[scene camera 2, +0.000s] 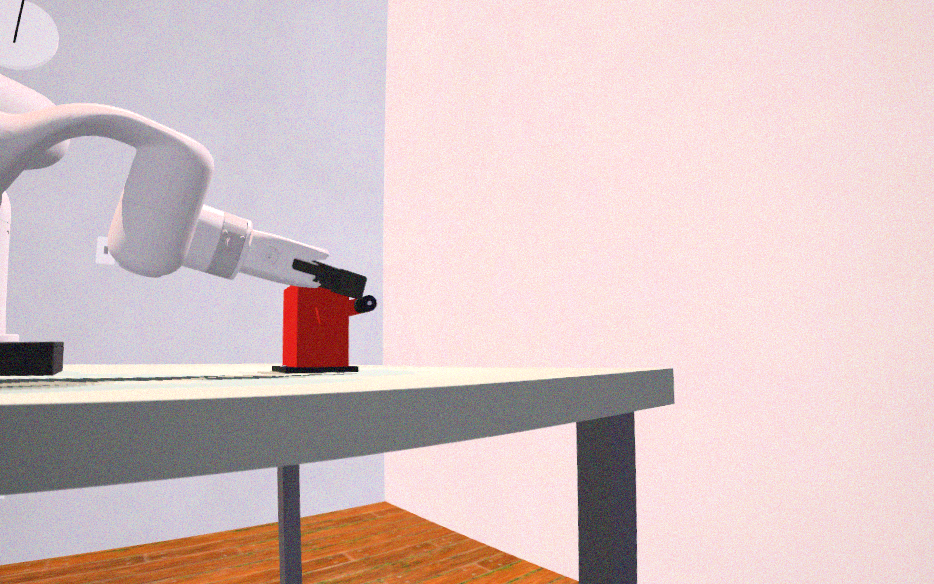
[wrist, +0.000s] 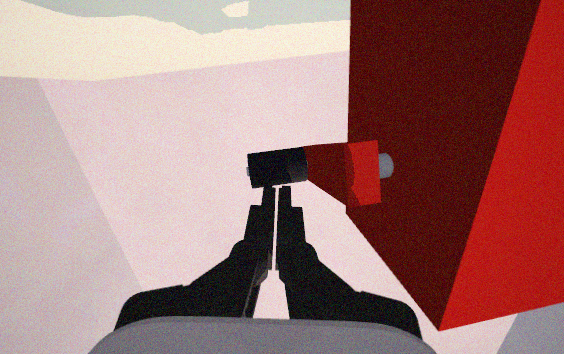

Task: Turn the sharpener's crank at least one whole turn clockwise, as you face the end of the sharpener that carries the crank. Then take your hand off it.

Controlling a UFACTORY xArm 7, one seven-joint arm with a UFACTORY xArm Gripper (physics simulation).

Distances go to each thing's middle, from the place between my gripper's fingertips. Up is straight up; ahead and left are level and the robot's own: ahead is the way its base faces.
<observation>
Right now my hand is 10 mm short of the black knob (wrist: 277, 167) and 20 mm above it. From my hand the other things lie so: red sharpener (scene camera 2: 308, 346): 10 mm behind, 90 mm to the left, 50 mm below.
</observation>
